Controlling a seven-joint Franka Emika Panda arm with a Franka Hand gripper.
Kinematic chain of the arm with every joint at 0, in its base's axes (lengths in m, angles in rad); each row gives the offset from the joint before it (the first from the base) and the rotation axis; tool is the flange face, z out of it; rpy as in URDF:
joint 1: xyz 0 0 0.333 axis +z
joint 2: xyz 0 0 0 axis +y
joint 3: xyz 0 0 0.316 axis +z
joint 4: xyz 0.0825 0 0 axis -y
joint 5: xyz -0.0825 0 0.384 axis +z
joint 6: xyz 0 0 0 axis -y
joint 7: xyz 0.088 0 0 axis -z
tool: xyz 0 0 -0.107 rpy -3.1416 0 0
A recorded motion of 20 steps. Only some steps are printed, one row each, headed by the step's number.
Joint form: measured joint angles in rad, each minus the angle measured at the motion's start. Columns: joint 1, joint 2, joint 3, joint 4, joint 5, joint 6, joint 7.
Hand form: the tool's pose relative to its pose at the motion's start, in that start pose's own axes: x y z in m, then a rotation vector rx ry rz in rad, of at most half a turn. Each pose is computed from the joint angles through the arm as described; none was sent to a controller.
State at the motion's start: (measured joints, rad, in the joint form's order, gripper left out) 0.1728 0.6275 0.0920 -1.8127 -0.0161 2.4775 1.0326
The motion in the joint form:
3: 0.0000 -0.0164 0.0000 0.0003 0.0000 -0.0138 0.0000
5: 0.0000 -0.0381 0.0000 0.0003 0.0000 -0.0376 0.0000
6: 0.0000 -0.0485 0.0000 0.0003 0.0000 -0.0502 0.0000
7: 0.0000 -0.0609 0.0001 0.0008 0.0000 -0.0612 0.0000
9: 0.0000 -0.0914 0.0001 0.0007 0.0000 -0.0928 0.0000
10: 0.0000 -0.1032 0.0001 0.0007 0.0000 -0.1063 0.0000
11: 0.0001 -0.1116 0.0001 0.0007 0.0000 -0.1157 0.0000
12: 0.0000 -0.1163 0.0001 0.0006 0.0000 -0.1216 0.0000
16: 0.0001 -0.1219 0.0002 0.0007 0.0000 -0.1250 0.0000
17: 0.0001 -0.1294 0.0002 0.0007 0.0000 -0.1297 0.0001
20: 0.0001 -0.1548 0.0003 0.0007 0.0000 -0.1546 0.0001
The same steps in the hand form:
3: 0.0004 -0.0012 -0.0095 0.0017 0.0027 -0.0008
5: 0.0003 -0.0019 -0.0215 -0.0011 0.0031 -0.0017
6: 0.0002 -0.0020 -0.0271 -0.0035 0.0028 -0.0022
7: 0.0003 -0.0027 -0.0344 -0.0025 0.0046 -0.0028
9: -0.0002 -0.0031 -0.0514 -0.0050 0.0062 -0.0040
10: -0.0005 -0.0031 -0.0579 -0.0071 0.0062 -0.0044
11: -0.0007 -0.0031 -0.0625 -0.0083 0.0063 -0.0048
12: -0.0009 -0.0029 -0.0650 -0.0097 0.0060 -0.0049
16: -0.0010 -0.0032 -0.0684 -0.0080 0.0076 -0.0053
17: -0.0010 -0.0034 -0.0728 -0.0059 0.0096 -0.0055
20: -0.0019 -0.0032 -0.0871 -0.0068 0.0117 -0.0065

